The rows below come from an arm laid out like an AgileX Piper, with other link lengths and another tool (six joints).
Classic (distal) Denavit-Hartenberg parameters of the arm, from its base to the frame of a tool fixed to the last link. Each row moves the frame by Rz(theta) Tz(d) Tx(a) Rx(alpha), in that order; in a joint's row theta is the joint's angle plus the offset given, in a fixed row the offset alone. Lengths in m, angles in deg.
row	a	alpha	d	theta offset
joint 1	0.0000	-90.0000	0.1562	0.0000
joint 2	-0.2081	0.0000	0.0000	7.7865
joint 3	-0.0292	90.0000	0.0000	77.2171
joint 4	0.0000	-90.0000	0.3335	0.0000
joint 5	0.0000	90.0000	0.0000	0.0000
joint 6	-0.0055	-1.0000	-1.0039	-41.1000
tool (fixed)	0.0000	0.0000	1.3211	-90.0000
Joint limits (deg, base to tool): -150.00..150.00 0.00..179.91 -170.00..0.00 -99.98..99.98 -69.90..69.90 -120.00..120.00
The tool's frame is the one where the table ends.
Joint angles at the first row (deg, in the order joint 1, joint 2, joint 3, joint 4, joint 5, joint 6):
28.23 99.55 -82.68 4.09 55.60 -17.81
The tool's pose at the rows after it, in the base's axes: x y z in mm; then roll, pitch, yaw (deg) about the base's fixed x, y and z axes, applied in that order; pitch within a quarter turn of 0, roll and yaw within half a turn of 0:
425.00 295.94 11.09 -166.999 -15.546 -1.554
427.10 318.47 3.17 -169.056 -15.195 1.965
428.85 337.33 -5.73 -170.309 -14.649 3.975
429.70 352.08 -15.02 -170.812 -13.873 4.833
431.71 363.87 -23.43 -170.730 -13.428 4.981
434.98 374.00 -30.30 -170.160 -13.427 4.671
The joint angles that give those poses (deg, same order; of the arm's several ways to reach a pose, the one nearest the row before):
31.74 106.91 -91.29 2.38 58.55 -18.15
34.48 113.78 -99.31 0.83 61.07 -18.03
36.47 119.95 -106.48 -0.07 63.16 -17.55
37.71 125.18 -112.44 -0.23 64.82 -17.00
38.44 129.29 -116.98 -0.08 65.58 -16.43
38.87 132.26 -120.07 0.20 65.39 -15.84

